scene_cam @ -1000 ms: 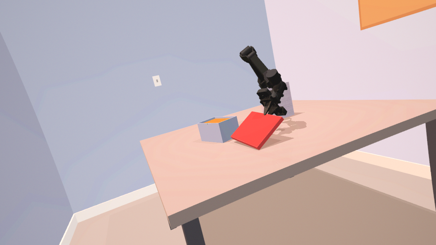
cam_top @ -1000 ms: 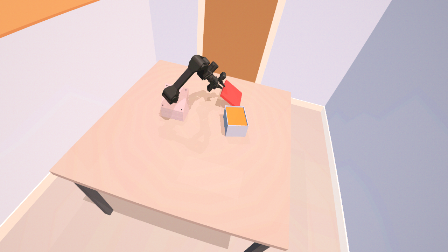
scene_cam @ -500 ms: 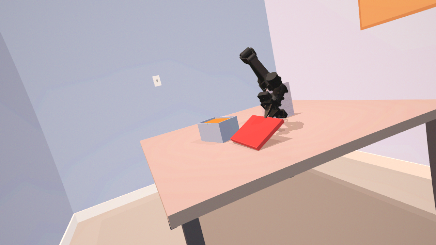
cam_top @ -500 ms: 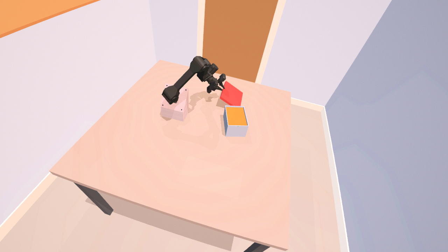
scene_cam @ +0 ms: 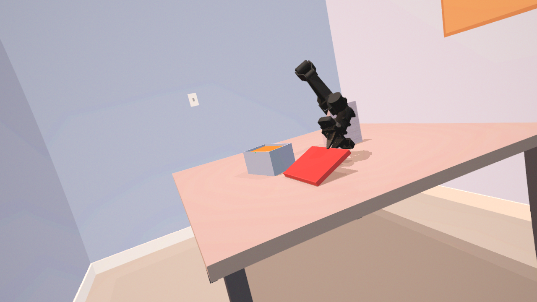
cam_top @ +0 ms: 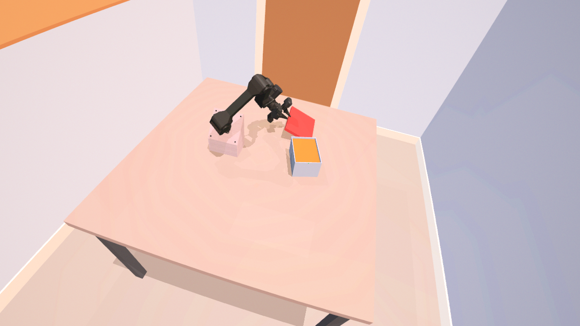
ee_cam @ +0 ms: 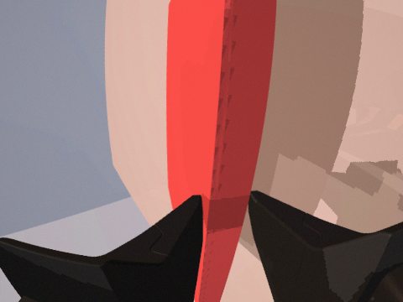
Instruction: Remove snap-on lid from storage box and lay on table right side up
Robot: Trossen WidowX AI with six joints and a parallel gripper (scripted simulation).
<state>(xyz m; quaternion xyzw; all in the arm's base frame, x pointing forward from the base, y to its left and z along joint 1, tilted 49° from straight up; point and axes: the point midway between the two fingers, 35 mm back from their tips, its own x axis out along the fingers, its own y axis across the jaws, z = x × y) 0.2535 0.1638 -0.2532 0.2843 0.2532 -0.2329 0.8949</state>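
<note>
Now: the red lid 8 cm ahead of my gripper tip and 3 cm below it. The rest, counted from my gripper tip: grey storage box: 27 cm to the right, 16 cm ahead, 2 cm below.
</note>
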